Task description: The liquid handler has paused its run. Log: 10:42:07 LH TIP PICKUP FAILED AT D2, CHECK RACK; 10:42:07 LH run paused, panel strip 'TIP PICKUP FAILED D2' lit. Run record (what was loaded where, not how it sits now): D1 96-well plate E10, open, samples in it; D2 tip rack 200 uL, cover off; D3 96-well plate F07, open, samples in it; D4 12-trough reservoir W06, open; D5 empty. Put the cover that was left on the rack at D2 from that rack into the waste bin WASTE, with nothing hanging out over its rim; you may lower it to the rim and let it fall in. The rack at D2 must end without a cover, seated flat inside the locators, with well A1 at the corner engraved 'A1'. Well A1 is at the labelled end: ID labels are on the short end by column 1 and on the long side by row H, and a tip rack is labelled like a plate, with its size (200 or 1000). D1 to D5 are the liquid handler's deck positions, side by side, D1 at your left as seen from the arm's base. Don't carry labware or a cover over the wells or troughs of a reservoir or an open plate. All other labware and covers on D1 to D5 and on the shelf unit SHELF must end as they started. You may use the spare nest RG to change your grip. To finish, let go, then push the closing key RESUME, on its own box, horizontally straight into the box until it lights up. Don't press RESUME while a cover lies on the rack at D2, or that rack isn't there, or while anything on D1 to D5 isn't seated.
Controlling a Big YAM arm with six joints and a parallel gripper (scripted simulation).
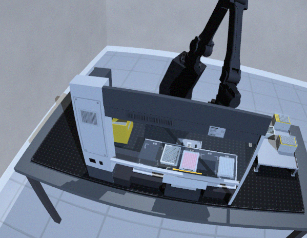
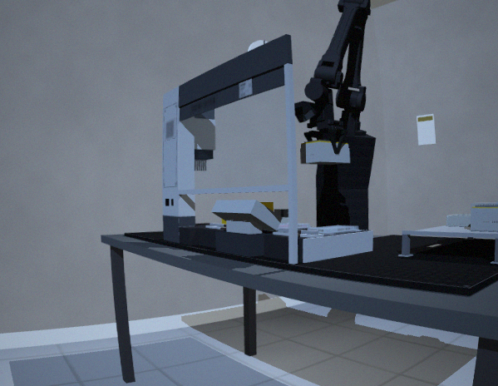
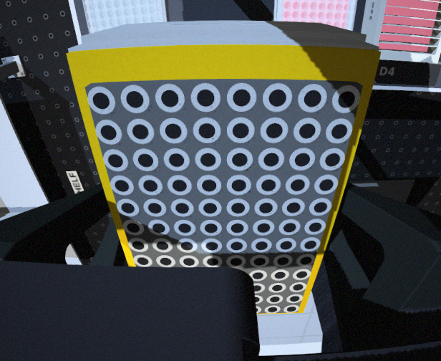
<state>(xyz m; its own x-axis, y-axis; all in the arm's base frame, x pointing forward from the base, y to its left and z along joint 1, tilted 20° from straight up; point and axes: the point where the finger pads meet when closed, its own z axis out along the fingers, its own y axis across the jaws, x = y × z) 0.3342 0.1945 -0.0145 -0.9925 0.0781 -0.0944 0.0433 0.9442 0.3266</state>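
The pink plate lies 8 cm ahead of my hand, 10 cm to the right of it and 22 cm below it. Round my hand: tip rack (1 cm ahead, 1 cm to the left, 1 cm above); then reservoir W06 (8 cm ahead, 20 cm to the right, 22 cm below); then clear plate (9 cm ahead, 10 cm to the left, 22 cm below).
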